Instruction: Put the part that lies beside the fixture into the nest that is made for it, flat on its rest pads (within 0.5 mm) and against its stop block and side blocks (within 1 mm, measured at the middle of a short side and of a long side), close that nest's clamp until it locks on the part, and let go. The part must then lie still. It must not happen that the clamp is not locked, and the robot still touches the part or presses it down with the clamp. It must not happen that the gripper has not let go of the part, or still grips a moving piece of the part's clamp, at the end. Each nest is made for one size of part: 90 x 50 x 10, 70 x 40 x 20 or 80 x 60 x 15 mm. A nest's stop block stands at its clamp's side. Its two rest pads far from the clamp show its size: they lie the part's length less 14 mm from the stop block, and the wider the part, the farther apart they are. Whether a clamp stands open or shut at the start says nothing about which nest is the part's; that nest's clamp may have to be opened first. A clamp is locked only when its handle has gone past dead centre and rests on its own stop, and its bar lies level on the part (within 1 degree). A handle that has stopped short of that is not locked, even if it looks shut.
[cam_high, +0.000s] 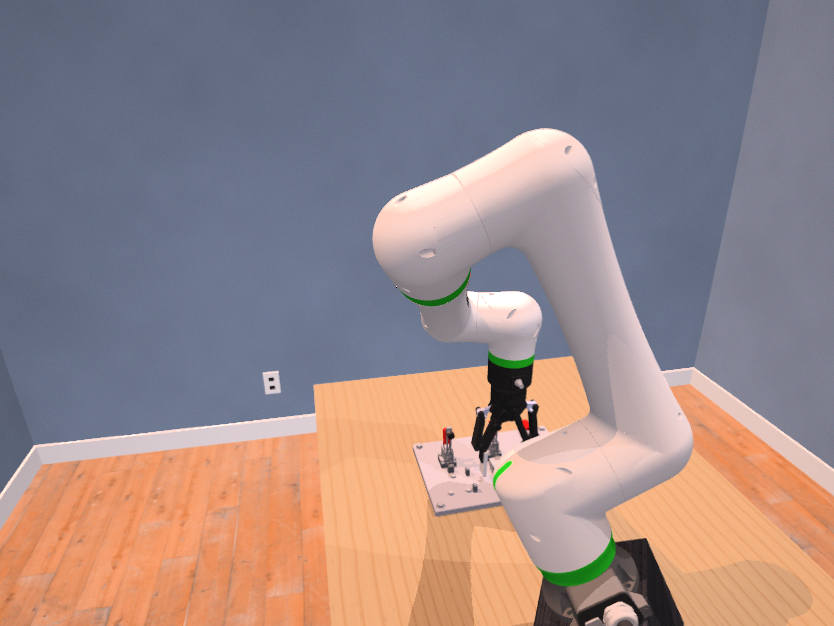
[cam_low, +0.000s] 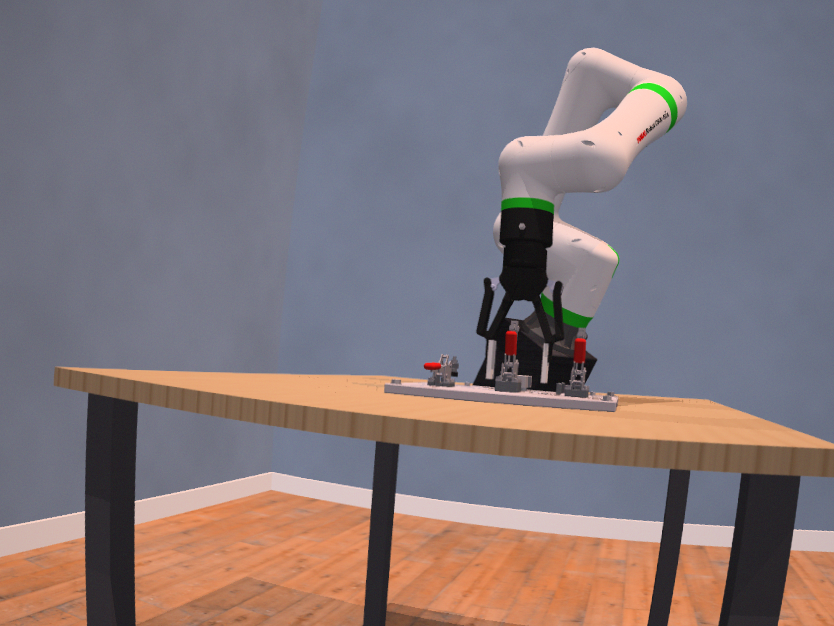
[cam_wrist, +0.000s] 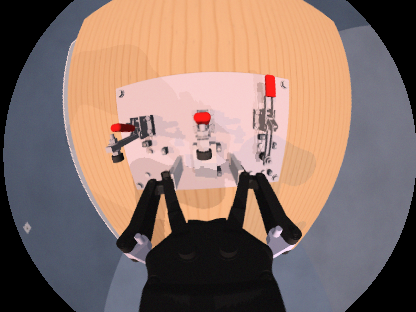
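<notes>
My hand is 30 mm above the pale grey part. Also, from my hand: grey fixture plate: 50 mm below, 40 mm ahead, 10 mm to the left.
</notes>
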